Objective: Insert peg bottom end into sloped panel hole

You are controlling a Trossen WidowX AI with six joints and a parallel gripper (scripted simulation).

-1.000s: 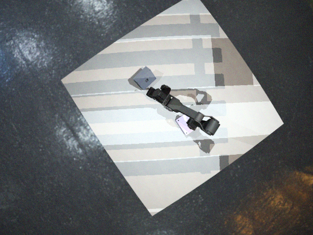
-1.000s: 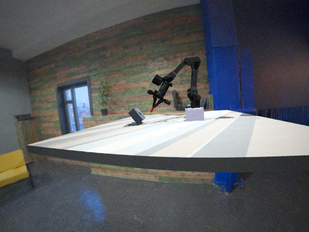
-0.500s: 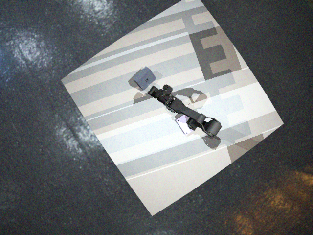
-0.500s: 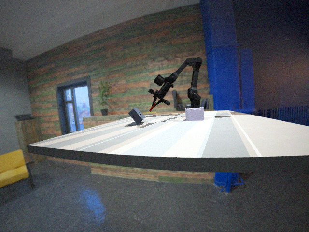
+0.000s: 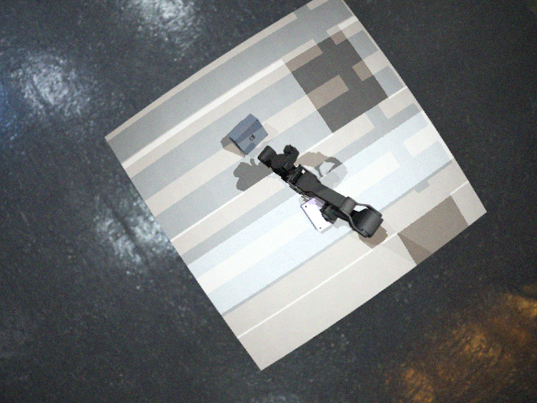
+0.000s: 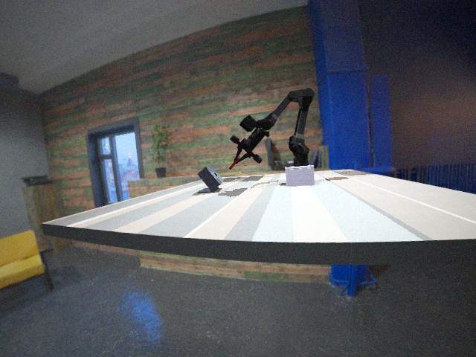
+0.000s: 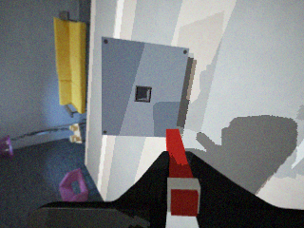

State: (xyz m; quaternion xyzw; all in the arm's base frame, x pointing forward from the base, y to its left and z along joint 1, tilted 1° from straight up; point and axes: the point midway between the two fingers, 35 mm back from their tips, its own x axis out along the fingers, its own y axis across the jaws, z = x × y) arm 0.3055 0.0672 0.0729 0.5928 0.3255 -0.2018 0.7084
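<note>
My gripper tip is now 130 mm short of the grey-blue sloped panel, 10 mm to the left of it and 70 mm above it. The rest, counted from my gripper tip: red square peg (10 mm behind, 10 mm above).
</note>
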